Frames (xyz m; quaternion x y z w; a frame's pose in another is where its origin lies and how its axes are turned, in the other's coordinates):
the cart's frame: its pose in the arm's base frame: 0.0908 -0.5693 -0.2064 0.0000 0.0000 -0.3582 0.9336
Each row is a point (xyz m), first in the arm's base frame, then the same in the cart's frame.
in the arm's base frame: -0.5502 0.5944 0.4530
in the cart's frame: -1.2549 0.4363 0.6594
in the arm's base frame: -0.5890 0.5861 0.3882
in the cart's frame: -1.2782 0.4042 0.5946
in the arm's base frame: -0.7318 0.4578 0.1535
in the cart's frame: -1.2985 0.2133 0.3599
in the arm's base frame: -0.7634 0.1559 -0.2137
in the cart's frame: -1.1201 -0.0323 -0.0073
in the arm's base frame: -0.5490 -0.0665 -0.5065
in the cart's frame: -0.8119 -0.0542 -0.3001
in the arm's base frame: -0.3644 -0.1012 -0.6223
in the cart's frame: -0.6515 0.0435 -0.4159
